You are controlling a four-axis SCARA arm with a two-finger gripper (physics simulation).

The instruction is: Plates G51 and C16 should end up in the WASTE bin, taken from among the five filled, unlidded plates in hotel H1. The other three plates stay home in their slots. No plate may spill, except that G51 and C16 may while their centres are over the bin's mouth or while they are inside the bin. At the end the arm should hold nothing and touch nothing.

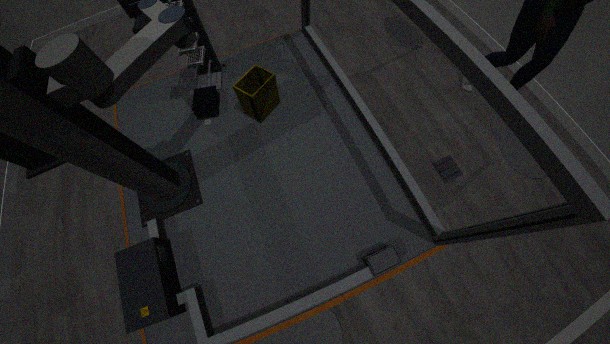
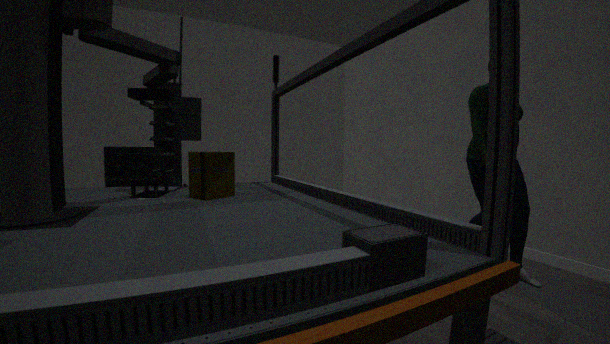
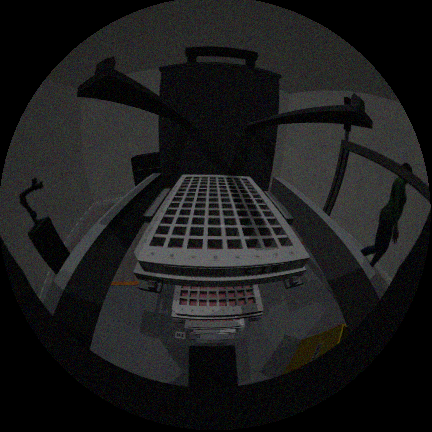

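Pixels of known places: gripper, fingertip midpoint: (image 1: 170,6) (image 3: 217,182); arm's base, link origin: (image 1: 168,187) (image 2: 34,221).
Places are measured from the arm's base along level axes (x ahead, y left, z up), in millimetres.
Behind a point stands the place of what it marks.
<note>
My gripper (image 3: 217,182) @[x 351, y 555, z 447 mm] is shut on the sides of a pale gridded plate, with a finger pad at each long edge. The plate (image 3: 215,257) @[x 327, y 483, z 442 mm] is level, unlidded and close to its slot in hotel H1 (image 3: 220,105) @[x 365, y 599, z 525 mm] (image 2: 167,131) @[x 368, y 598, z 322 mm]; whether it touches the supports is hidden. Its label is too dark to read. A lower plate (image 3: 217,312) @[x 331, y 480, z 364 mm] shows reddish filled wells, with more plate edges stacked under it. G51 and C16 cannot be told apart here. The yellow WASTE bin (image 1: 260,102) @[x 560, y 155, z 144 mm] (image 2: 211,175) @[x 558, y 156, z 116 mm] (image 3: 317,348) @[x 558, y 294, z 136 mm] stands on the floor beside the hotel.
A black box (image 1: 206,104) @[x 306, y 328, z 72 mm] (image 3: 213,365) @[x 310, y 389, z 73 mm] stands in front of the hotel. A pair of dark supports (image 3: 125,95) sticks out above the held plate. A low grey box (image 1: 382,260) @[x 744, y -666, z 88 mm] (image 2: 385,257) @[x 719, y -705, z 63 mm] sits at the near edge. A person (image 1: 542,37) (image 2: 478,130) (image 3: 390,215) stands beyond the fence.
</note>
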